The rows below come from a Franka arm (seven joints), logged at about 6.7 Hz.
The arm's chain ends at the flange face. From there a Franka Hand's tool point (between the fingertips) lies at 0.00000 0.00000 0.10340 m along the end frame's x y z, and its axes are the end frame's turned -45 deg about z.
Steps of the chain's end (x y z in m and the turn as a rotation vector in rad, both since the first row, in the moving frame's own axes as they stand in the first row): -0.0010, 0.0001, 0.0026, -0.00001, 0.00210, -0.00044; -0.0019, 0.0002, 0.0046, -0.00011, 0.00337, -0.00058; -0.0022, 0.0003, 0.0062, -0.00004, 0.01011, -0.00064; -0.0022, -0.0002, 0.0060, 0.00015, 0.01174, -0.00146; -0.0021, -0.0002, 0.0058, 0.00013, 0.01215, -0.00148; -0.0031, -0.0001, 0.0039, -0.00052, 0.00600, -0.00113; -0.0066, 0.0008, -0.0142, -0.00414, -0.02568, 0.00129; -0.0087, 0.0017, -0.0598, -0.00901, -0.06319, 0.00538
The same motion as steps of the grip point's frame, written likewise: -0.0006, -0.0005, 0.0026, -0.00149, 0.00148, -0.00044; -0.0012, -0.0009, 0.0046, -0.00246, 0.00231, -0.00058; -0.0010, -0.0006, 0.0062, -0.00718, 0.00712, -0.00064; -0.0005, -0.0009, 0.0060, -0.00820, 0.00841, -0.00146; -0.0004, -0.0007, 0.0058, -0.00850, 0.00868, -0.00148; -0.0017, -0.0018, 0.0039, -0.00461, 0.00387, -0.00113; -0.0074, -0.0057, -0.0142, 0.01523, -0.02109, 0.00129; -0.0126, -0.0089, -0.0600, 0.03831, -0.05105, 0.00538
